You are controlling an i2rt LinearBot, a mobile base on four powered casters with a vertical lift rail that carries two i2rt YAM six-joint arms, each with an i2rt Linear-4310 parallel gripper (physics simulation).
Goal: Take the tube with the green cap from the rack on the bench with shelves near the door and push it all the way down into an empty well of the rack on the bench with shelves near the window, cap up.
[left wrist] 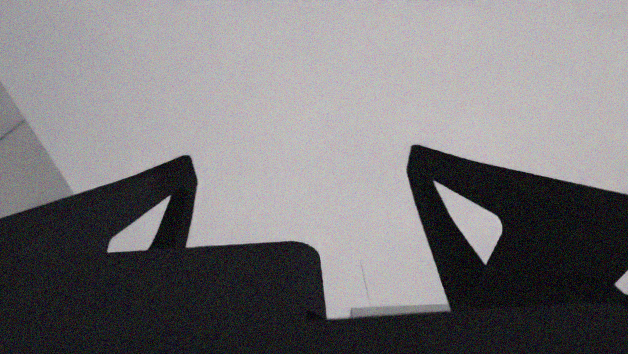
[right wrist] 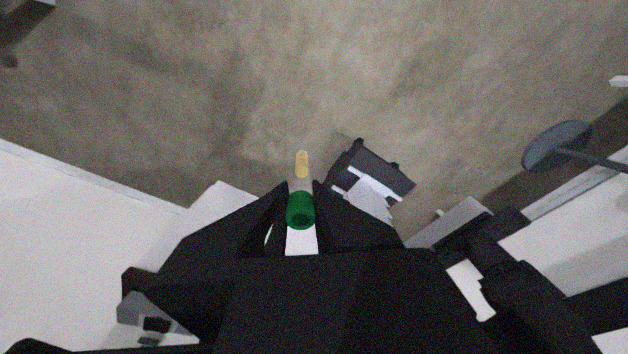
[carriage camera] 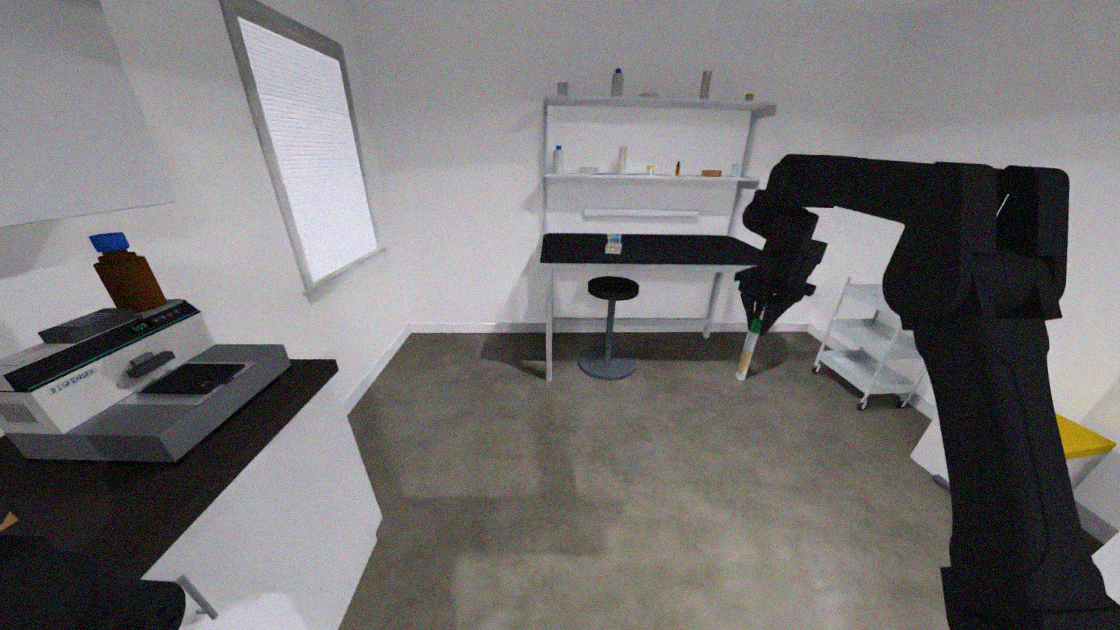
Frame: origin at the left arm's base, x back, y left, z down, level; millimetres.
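Seen in the pictures: left gripper, fingertip midpoint: (left wrist: 303, 162); right gripper, fingertip midpoint: (right wrist: 300, 187) (carriage camera: 756, 332); right arm's base at its link origin: (right wrist: 471, 240).
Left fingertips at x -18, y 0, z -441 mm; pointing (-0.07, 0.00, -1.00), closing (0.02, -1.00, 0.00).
Observation:
A point is followed by its place in that frame.
The tube with the green cap (carriage camera: 747, 352) @(x -427, y -655, z -105 mm) (right wrist: 301, 205) @(x -435, y -670, z -162 mm) is between the fingers of my right gripper (carriage camera: 758, 319) @(x -436, y -667, z -141 mm) (right wrist: 300, 187) @(x -436, y -667, z -141 mm), which is shut on it near the cap. It hangs over the floor, cap up and slightly tilted, with yellow content at its lower end. The bench with shelves (carriage camera: 657, 249) @(x -2176, y -980, z 150 mm) stands across the room, beyond the window corner. A small pale rack (carriage camera: 613, 247) @(x -2036, y -658, z 106 mm) stands on it, with blue and yellow at its top; its wells are too small to tell. My left gripper (left wrist: 303, 162) @(x -18, y 0, z -441 mm) is open and empty, in front of a pale wall or ceiling.
A stool (carriage camera: 613, 288) @(x -2090, y -689, z 403 mm) stands at the bench front. A wheeled cart (carriage camera: 881, 329) @(x -1998, y -2621, z 649 mm) stands right of the bench, and a box with a yellow top (carriage camera: 1084, 438) @(x -911, y -2600, z 614 mm) nearer on the right. At the left, a dark counter (carriage camera: 258, 399) @(x -589, y 451, z 154 mm) carries a dispenser (carriage camera: 109, 368) @(x -490, y 655, z -2 mm) and a brown bottle (carriage camera: 129, 278) @(x -629, y 687, z -160 mm).

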